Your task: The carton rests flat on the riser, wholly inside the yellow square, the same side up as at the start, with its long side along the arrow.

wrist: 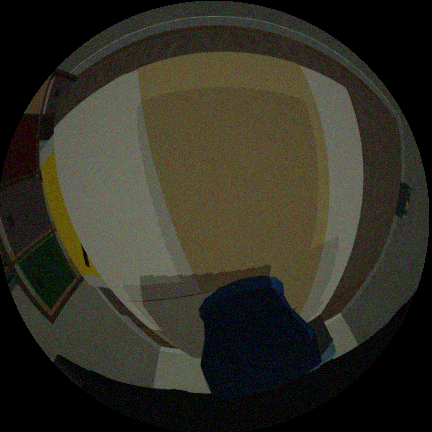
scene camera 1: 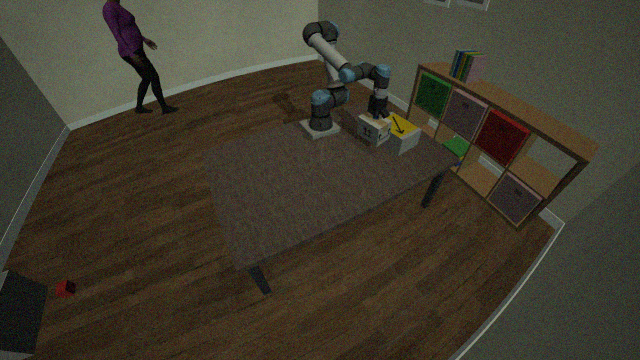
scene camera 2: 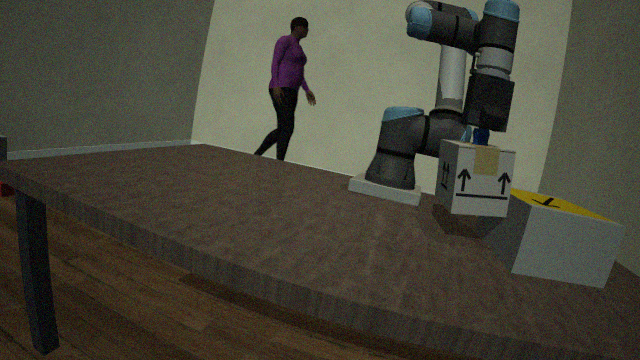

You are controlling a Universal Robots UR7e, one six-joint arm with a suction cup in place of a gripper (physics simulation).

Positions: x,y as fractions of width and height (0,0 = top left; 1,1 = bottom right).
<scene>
My suction cup (wrist: 0.59,0.79) is stuck to a carton (scene camera 1: 0.59,0.37), which still rests on a riser (scene camera 1: 0.63,0.38).
The carton also shows in the wrist view (wrist: 0.44,0.40). The riser also shows in the wrist view (wrist: 0.12,0.45).
</scene>
